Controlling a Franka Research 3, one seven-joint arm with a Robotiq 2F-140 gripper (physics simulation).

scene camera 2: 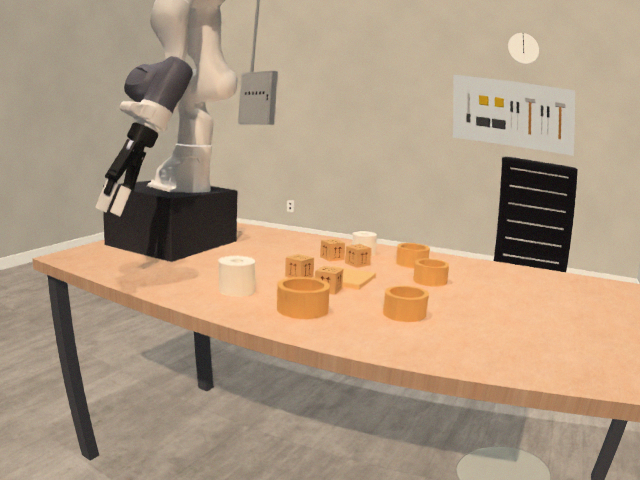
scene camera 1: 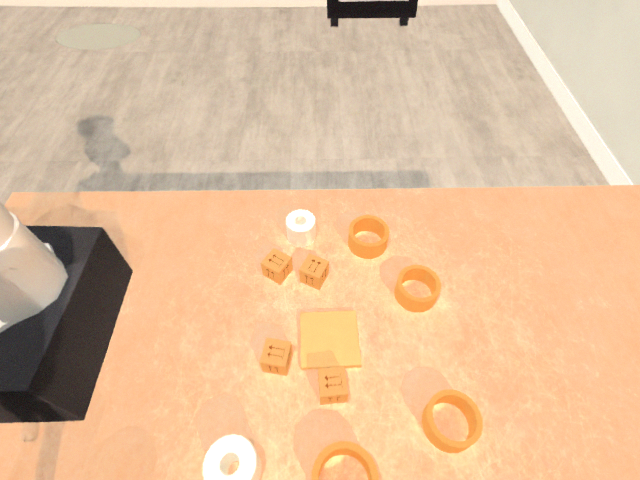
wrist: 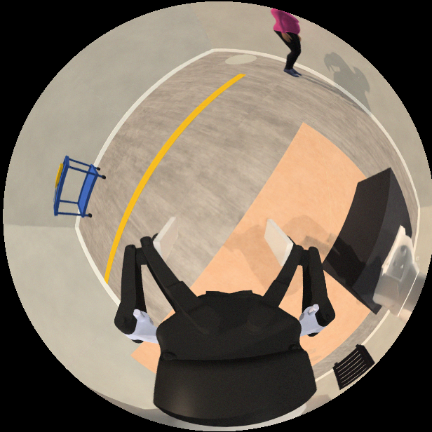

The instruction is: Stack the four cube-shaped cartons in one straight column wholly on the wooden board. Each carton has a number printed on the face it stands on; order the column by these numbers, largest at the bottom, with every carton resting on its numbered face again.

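The wooden board (scene camera 1: 329, 338) (scene camera 2: 356, 279) lies flat on the table. Four brown cube cartons stand apart on the table with arrows on their tops, their undersides hidden. One carton (scene camera 1: 276, 266) (scene camera 2: 332, 249) and a second carton (scene camera 1: 314, 271) (scene camera 2: 358, 255) stand side by side beyond the board in scene camera 1. A third carton (scene camera 1: 276, 356) (scene camera 2: 299, 266) stands left of the board. A fourth carton (scene camera 1: 332, 386) (scene camera 2: 329, 279) stands close to the board's near edge. My gripper (scene camera 2: 112, 200) (wrist: 221, 227) is open and empty, high beside the black base, far from the cartons.
Orange rings (scene camera 1: 368, 251) (scene camera 1: 417, 304) (scene camera 1: 439, 436) (scene camera 2: 302, 304) stand around the cartons and board. A white roll (scene camera 1: 300, 235) (scene camera 2: 364, 242) stands behind the cartons, another white roll (scene camera 1: 211, 459) (scene camera 2: 236, 279) near the front. The black base (scene camera 2: 196, 227) stands at the table's left. A person (wrist: 287, 25) stands on the floor.
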